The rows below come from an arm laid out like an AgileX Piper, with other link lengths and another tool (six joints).
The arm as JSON. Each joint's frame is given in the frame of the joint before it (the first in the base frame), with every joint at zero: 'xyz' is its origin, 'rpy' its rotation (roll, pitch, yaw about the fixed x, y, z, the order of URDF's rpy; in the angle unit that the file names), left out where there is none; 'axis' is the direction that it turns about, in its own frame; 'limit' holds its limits. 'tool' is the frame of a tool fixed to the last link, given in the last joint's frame.
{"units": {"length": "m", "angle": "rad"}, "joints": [
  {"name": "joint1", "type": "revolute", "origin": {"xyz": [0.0, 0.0, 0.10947]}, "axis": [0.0, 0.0, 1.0], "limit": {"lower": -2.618, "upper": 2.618}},
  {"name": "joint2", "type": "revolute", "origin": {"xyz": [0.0, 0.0, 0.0], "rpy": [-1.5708, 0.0, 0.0]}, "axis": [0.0, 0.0, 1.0], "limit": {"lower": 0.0, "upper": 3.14}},
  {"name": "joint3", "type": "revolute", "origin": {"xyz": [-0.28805, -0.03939, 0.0]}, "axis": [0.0, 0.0, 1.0], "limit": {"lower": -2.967, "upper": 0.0}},
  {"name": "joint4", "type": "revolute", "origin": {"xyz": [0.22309, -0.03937, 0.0], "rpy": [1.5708, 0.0, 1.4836]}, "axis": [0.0, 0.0, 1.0], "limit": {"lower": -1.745, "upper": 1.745}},
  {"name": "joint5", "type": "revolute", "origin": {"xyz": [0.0, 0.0, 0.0], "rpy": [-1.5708, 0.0, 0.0]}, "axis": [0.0, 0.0, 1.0], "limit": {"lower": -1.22, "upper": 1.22}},
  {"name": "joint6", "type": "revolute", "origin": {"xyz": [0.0, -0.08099, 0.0], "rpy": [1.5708, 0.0, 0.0]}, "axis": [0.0, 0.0, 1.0], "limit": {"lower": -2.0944, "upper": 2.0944}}
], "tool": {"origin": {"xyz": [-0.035, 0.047, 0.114], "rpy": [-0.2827, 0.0, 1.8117]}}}
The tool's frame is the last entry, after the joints.
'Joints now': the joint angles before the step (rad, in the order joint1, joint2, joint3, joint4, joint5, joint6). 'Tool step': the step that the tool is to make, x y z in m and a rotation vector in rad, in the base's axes. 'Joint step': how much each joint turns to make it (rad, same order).
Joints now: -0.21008 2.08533 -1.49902 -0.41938 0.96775 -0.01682
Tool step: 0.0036 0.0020 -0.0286 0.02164 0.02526 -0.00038
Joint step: -0.00105 0.06963 -0.00016 0.00735 -0.04031 0.01025
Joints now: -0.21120 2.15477 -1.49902 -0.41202 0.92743 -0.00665
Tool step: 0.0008 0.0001 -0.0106 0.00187 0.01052 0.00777
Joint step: 0.00000 0.02573 -0.00001 -0.00481 -0.01630 0.00038
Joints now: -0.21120 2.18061 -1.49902 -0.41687 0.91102 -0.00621
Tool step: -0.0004 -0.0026 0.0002 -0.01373 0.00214 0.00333
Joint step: -0.00004 -0.00013 0.00026 -0.01719 0.00123 0.00622
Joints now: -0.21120 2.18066 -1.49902 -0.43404 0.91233 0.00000
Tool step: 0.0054 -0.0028 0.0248 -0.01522 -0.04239 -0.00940
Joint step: 0.00006 -0.04542 -0.02329 -0.00008 0.02655 0.00005
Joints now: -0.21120 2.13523 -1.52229 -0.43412 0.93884 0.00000
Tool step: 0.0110 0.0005 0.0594 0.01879 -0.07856 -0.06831
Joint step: 0.00005 -0.07615 -0.12076 0.06306 0.13273 -0.00543
